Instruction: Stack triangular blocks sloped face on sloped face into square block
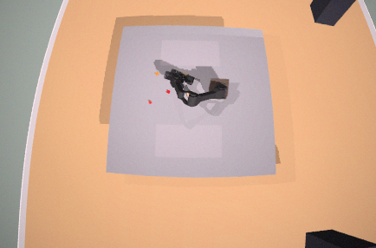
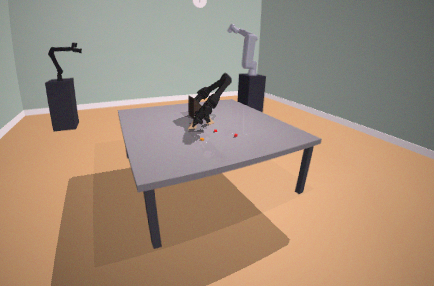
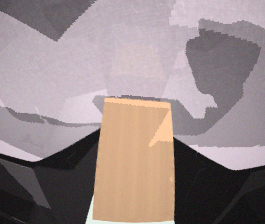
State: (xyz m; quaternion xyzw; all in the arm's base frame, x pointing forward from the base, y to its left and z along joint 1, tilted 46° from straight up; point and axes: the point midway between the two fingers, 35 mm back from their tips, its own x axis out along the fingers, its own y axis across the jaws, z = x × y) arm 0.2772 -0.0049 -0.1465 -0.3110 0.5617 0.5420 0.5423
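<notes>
Now: gripper tip 10 mm to the right of the triangular block. From my gripper tip the other things lie so: orange piece 220 mm ahead, 10 mm to the right, 10 mm below.
</notes>
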